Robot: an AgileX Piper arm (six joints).
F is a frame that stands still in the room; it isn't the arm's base.
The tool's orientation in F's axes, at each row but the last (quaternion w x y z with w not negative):
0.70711 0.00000 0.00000 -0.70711
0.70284 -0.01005 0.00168 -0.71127
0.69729 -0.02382 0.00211 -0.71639
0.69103 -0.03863 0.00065 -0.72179
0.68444 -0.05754 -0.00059 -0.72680
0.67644 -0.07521 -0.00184 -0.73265
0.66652 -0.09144 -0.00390 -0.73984
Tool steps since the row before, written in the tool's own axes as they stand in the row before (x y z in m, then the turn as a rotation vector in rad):
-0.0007 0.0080 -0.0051 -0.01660 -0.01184 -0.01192
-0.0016 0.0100 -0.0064 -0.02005 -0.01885 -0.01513
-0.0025 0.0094 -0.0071 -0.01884 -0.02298 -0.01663
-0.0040 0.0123 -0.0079 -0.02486 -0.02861 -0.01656
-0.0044 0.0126 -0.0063 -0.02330 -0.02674 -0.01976
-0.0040 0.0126 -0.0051 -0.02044 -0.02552 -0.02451
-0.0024 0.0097 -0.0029 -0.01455 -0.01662 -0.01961
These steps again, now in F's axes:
0.0080 0.0007 -0.0051 -0.01184 0.01660 -0.01192
0.0099 0.0014 -0.0066 -0.01886 0.02010 -0.01505
0.0092 0.0020 -0.0075 -0.02307 0.01896 -0.01637
0.0120 0.0030 -0.0088 -0.02843 0.02522 -0.01632
0.0123 0.0031 -0.0076 -0.02693 0.02329 -0.01951
0.0122 0.0024 -0.0067 -0.02644 0.01986 -0.02401
0.0094 0.0009 -0.0043 -0.01758 0.01369 -0.01940

